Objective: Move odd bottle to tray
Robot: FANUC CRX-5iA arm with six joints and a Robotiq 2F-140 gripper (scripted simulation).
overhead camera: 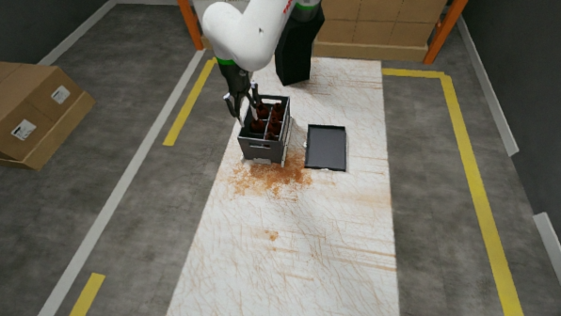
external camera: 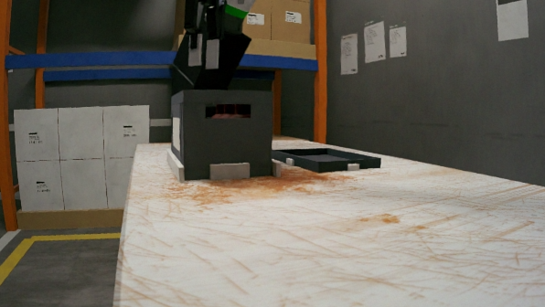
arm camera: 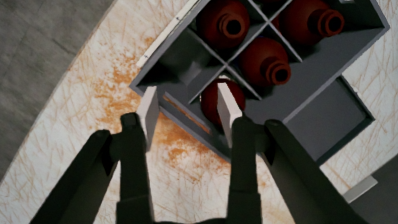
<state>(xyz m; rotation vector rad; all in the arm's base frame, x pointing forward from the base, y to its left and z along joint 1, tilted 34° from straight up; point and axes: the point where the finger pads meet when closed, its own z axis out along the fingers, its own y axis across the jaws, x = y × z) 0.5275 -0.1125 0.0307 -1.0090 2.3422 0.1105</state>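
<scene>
Right now my hand is 9 cm past the grey crate, 3 cm to the right of it and 17 cm above it. The rest, counted from my hand: dark tray 11 cm behind, 32 cm to the left, 24 cm below.
</scene>
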